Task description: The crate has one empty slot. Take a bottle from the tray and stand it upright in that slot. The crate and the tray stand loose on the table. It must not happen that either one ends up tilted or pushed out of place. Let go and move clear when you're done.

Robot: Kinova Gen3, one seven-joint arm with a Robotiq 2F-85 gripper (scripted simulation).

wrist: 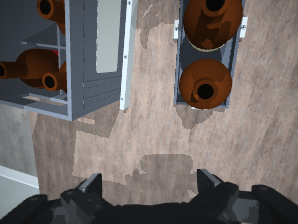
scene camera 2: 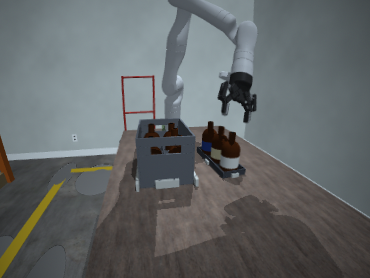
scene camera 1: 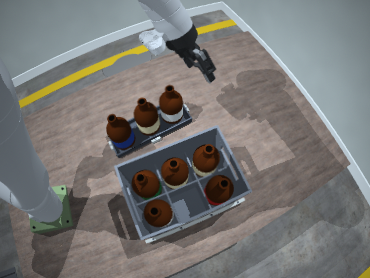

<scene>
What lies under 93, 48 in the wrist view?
A crate.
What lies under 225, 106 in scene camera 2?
The gripper.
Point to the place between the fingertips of the gripper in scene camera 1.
201, 72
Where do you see a tray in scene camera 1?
140, 139
</scene>
